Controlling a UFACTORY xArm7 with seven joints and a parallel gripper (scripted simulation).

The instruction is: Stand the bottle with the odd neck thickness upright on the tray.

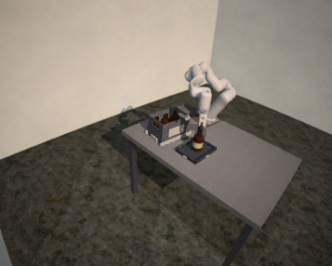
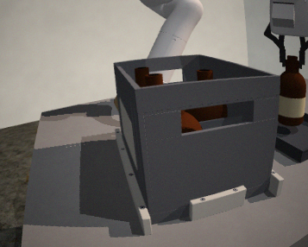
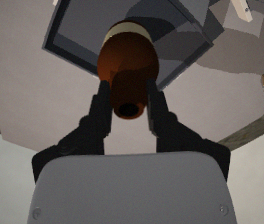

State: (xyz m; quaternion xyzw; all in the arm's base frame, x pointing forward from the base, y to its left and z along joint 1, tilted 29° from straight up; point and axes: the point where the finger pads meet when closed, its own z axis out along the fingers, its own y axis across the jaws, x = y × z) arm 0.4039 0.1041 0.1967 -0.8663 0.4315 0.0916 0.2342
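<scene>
My hand is 160 mm above the dark flat tray. From my hand the other things lie so: glass bottle (320 mm to the right, 90 mm below, 90 mm behind); then dark grey crate (290 mm to the right, 90 mm below).
</scene>
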